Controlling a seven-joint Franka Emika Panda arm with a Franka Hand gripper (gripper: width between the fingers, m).
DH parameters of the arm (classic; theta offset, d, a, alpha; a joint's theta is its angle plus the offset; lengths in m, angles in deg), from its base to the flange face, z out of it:
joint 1: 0 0.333 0 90
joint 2: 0 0 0 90
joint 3: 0 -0.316 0.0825 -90
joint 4: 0 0 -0.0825 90
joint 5: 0 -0.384 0 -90
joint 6: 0 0 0.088 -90
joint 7: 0 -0.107 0 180
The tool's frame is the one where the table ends.
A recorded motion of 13 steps. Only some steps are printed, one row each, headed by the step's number.
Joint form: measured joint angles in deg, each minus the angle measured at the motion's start. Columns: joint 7, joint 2, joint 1, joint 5, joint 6, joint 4, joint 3.
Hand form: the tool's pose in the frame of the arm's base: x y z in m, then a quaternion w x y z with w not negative. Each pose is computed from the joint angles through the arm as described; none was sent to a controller.
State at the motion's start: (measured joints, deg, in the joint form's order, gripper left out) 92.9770 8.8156 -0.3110 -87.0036 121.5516 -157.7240 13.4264
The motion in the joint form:
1: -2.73 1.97 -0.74 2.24 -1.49 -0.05 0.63
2: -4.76 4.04 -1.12 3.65 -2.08 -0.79 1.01
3: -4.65 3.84 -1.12 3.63 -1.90 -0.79 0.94
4: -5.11 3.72 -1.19 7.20 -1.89 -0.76 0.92
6: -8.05 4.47 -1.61 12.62 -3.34 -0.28 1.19
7: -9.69 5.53 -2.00 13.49 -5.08 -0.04 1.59
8: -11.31 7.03 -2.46 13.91 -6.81 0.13 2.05
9: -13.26 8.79 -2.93 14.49 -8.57 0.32 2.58
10: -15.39 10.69 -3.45 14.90 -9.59 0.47 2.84
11: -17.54 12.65 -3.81 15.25 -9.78 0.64 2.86
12: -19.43 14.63 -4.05 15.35 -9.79 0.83 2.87
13: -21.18 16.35 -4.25 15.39 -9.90 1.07 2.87
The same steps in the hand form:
1: 0.3678 -0.0447 0.2708 0.45269 -0.84132 -0.06683 -0.28772
2: 0.3635 -0.0464 0.2793 0.45863 -0.83898 -0.06300 -0.28601
3: 0.3634 -0.0464 0.2779 0.45728 -0.84009 -0.06293 -0.28493
4: 0.3609 -0.0464 0.2756 0.45118 -0.84746 -0.08384 -0.26688
6: 0.3597 -0.0482 0.2813 0.45322 -0.85213 -0.10281 -0.24063
7: 0.3600 -0.0495 0.2899 0.46432 -0.84664 -0.10019 -0.23993
8: 0.3600 -0.0516 0.3011 0.47577 -0.83956 -0.09569 -0.24419
9: 0.3597 -0.0541 0.3141 0.48713 -0.83238 -0.09105 -0.24811
10: 0.3593 -0.0570 0.3273 0.49385 -0.82766 -0.08450 -0.25288
11: 0.3593 -0.0594 0.3407 0.49517 -0.82578 -0.07842 -0.25833
12: 0.3594 -0.0614 0.3545 0.49573 -0.82343 -0.07328 -0.26619
13: 0.3594 -0.0629 0.3671 0.49718 -0.82075 -0.06862 -0.27289

